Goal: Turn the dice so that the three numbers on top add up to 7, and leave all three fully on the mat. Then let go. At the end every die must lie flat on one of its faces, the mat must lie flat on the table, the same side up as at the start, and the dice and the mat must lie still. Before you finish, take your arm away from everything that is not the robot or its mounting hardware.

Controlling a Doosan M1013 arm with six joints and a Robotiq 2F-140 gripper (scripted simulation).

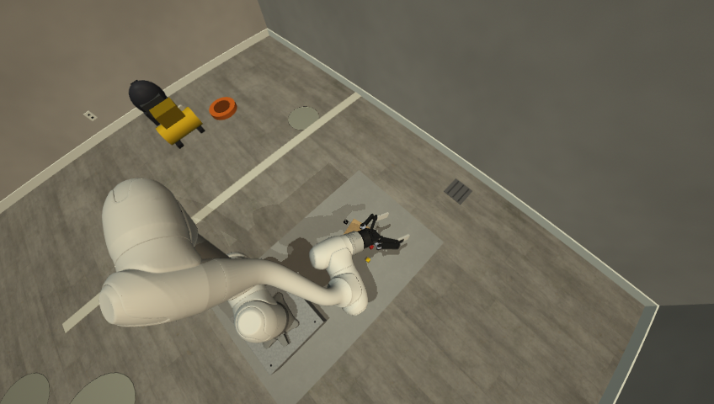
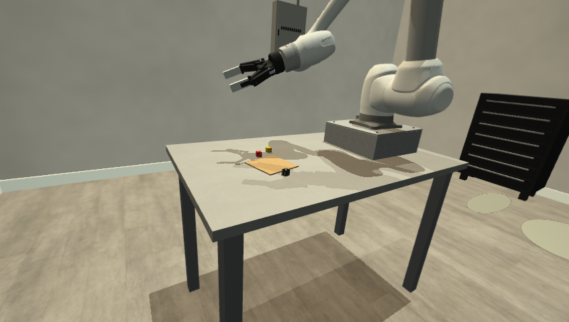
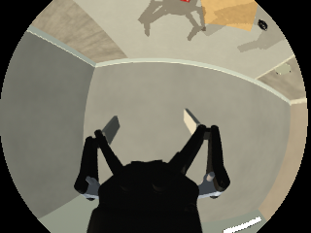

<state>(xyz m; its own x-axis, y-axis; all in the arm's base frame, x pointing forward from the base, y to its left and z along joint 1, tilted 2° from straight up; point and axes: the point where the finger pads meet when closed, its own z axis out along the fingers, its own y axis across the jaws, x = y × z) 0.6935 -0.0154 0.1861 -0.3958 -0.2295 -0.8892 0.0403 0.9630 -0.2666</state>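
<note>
The yellow die is 270 mm below my hand, 160 mm behind it and 10 mm to the right of it. Also, from my hand: tan mat (280 mm below, 140 mm to the left, 120 mm behind); red die (270 mm below, 100 mm behind, 40 mm to the left); small white die (270 mm below, 240 mm to the left, 130 mm behind).
</note>
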